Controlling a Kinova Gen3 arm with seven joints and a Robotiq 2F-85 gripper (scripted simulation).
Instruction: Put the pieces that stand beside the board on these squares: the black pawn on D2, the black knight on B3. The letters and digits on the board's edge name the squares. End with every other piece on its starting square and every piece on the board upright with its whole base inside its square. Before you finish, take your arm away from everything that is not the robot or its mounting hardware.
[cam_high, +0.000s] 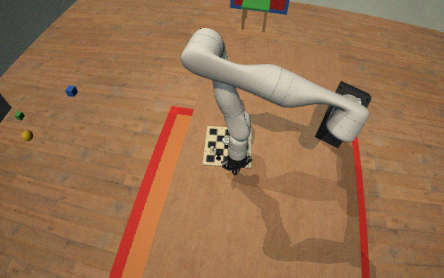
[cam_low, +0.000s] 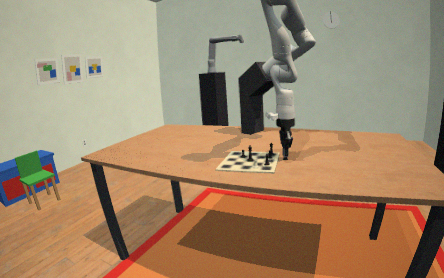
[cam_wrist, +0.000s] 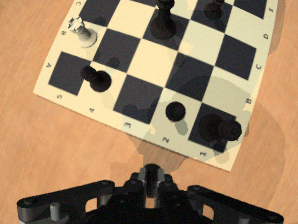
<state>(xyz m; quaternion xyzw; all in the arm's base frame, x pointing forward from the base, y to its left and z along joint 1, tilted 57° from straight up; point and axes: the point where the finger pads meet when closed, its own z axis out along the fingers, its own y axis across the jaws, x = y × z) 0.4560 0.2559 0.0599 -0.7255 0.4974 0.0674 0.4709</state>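
The chessboard lies 13 cm to the right of my hand, 7 cm ahead of it and 3 cm below it. The rest, counted from my hand: pale piece 13 cm ahead, 7 cm to the right, 1 cm below.
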